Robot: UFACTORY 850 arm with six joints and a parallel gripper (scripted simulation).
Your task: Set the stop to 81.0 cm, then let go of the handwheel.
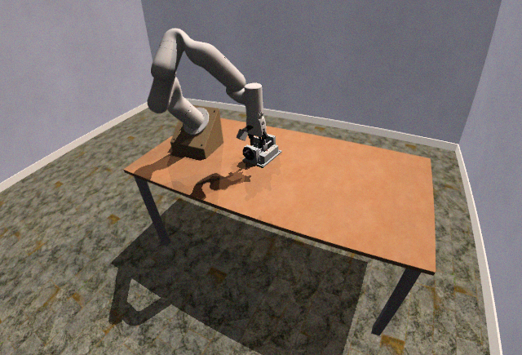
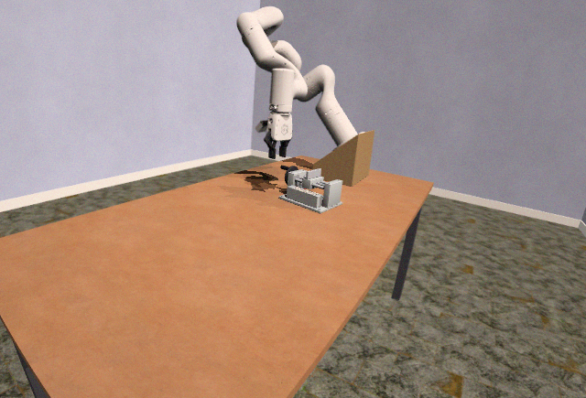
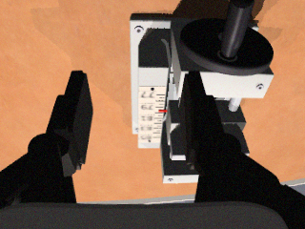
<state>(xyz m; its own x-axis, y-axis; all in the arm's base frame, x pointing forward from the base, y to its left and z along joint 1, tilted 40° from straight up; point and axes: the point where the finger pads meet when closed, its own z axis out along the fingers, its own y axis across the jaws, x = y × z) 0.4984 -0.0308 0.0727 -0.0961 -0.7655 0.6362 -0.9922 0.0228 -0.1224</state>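
Now: hand 8 cm above the handwheel, 7 cm past it and 1 cm to the right of it. Also, from my hand: grey stop fixture (13 cm to the left, 8 cm below, 5 cm behind).
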